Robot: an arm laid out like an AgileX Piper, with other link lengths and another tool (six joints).
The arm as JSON. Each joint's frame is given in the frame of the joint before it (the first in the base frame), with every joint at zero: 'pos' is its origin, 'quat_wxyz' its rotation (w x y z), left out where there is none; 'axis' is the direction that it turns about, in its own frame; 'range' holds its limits. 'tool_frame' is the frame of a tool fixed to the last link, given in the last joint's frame.
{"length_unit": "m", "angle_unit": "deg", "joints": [
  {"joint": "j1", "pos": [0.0, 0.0, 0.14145], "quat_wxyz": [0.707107, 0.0, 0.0, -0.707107], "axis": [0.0, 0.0, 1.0], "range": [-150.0, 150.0]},
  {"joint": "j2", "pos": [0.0, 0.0, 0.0], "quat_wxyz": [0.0, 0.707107, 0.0, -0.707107], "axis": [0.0, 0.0, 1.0], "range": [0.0, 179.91]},
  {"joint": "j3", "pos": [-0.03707, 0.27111, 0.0], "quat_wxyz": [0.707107, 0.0, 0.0, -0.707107], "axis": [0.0, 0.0, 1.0], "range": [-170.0, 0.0]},
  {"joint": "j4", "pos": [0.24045, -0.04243, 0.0], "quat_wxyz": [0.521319, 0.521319, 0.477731, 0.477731], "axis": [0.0, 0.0, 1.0], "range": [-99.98, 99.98]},
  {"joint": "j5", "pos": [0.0, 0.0, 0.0], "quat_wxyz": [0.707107, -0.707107, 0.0, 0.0], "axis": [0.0, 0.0, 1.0], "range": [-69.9, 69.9]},
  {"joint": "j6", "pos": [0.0, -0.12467, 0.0], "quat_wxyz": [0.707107, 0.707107, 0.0, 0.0], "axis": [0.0, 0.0, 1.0], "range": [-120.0, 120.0]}
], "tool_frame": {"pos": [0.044, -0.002, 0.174], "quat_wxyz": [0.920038, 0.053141, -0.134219, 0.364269]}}
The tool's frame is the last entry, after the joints.
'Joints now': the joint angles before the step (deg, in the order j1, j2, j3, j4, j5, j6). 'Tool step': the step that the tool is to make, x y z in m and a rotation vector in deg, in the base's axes. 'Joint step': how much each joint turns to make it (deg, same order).
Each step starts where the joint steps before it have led.
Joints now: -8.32 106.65 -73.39 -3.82 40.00 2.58
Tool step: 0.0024 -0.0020 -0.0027 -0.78 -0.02 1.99
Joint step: -0.03 0.53 -0.02 0.00 -0.74 -2.13
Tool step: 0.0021 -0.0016 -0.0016 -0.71 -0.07 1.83
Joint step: -0.01 0.34 0.00 0.03 -0.60 -1.96
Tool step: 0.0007 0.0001 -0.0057 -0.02 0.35 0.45
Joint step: 0.00 0.90 -0.01 0.12 -0.56 -0.52
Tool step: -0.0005 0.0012 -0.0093 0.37 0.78 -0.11
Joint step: -0.01 1.42 -0.08 0.28 -0.52 -0.01
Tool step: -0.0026 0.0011 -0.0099 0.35 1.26 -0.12
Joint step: 0.00 1.54 -0.25 0.18 0.00 0.03
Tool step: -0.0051 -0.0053 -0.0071 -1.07 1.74 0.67
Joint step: 0.02 1.26 -0.45 -1.60 0.77 0.19
